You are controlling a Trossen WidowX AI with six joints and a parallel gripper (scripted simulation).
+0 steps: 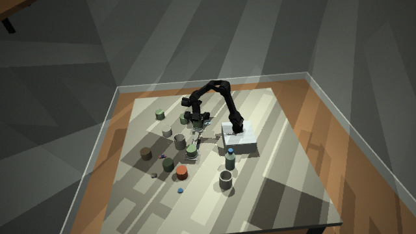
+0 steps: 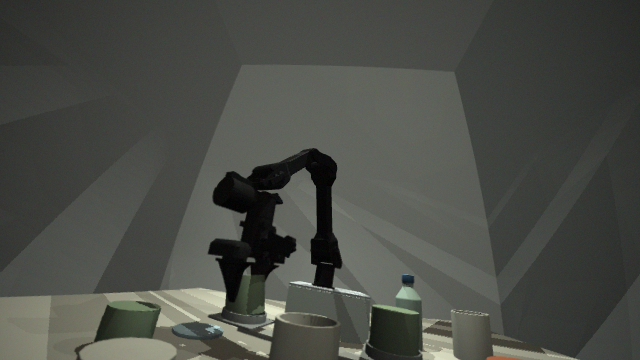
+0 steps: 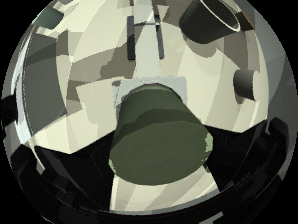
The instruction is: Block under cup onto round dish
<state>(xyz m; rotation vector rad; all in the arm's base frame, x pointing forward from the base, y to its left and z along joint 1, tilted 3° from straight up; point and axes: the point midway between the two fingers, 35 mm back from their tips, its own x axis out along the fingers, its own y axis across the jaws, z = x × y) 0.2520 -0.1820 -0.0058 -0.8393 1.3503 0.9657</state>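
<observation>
My gripper tip is 10 cm to the left of the round dish, 8 cm past it and 8 cm above it. Round my gripper tip: small balance: 12 cm to the left, 5 cm below, 5 cm ahead; then orange cup: 36 cm to the left, 22 cm ahead, 5 cm below; then grey block: 1 cm to the left, 1 cm below.
</observation>
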